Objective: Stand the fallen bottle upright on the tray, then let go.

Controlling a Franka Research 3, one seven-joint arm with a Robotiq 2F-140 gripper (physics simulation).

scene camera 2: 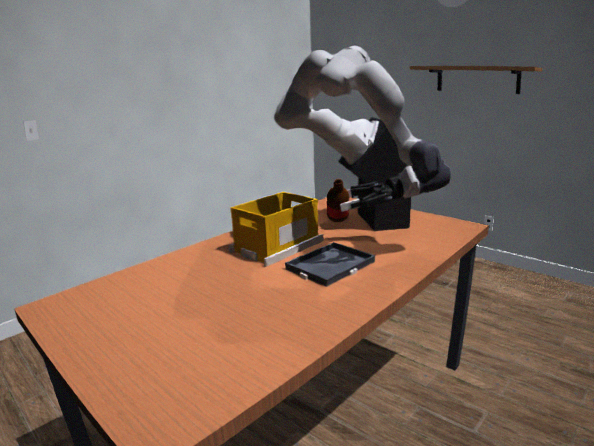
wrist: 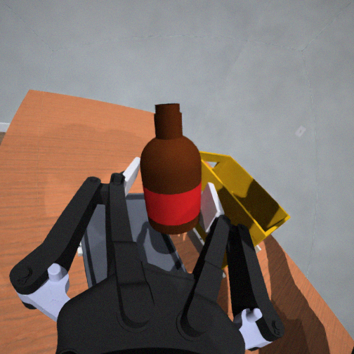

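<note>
The brown bottle (scene camera 2: pixel 338 200) (wrist: pixel 172 172) with a red label is upright, its neck pointing up. My gripper (scene camera 2: pixel 346 199) (wrist: pixel 171 179) reaches sideways and is shut on the bottle, with one pale finger pad on each side of its body. The bottle is held off the tray, on the robot-base side of it in the scene view; its exact height above the table is hard to tell. The dark grey tray (scene camera 2: pixel 327 280) (wrist: pixel 97 235) lies flat on the table and holds no bottle. In the wrist view the bottle and fingers cover part of the tray.
A yellow crate (scene camera 2: pixel 250 235) (wrist: pixel 235 175) stands beside the tray, with a pale strip (scene camera 2: pixel 295 249) along its side facing the tray. The black robot base (scene camera 2: pixel 385 215) stands at the back of the wooden table (scene camera 2: pixel 200 350). A wall shelf (scene camera 2: pixel 475 68) hangs at the right.
</note>
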